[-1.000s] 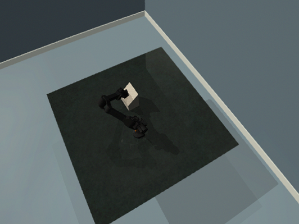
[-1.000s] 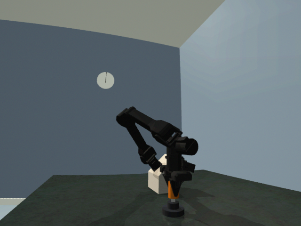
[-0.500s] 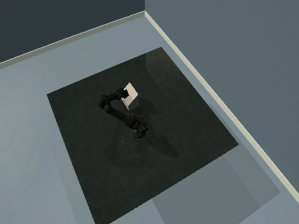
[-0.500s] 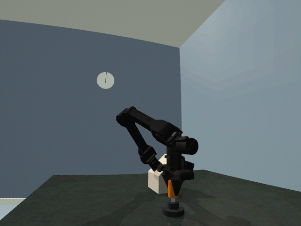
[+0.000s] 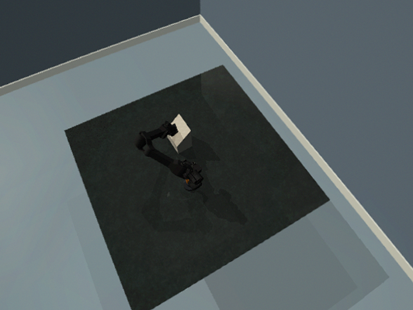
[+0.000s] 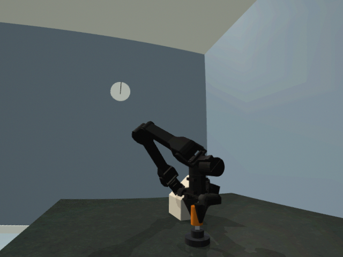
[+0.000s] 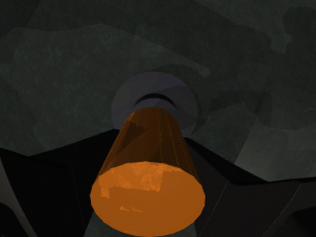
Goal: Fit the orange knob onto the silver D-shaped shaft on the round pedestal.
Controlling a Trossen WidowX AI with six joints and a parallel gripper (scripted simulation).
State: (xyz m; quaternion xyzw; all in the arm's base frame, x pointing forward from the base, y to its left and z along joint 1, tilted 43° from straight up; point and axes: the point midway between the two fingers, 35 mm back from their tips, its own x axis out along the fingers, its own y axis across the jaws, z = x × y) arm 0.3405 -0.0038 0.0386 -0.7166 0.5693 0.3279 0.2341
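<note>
The orange knob is 3 cm above my gripper tip. Round my gripper tip: round black pedestal: 4 cm below.
</note>
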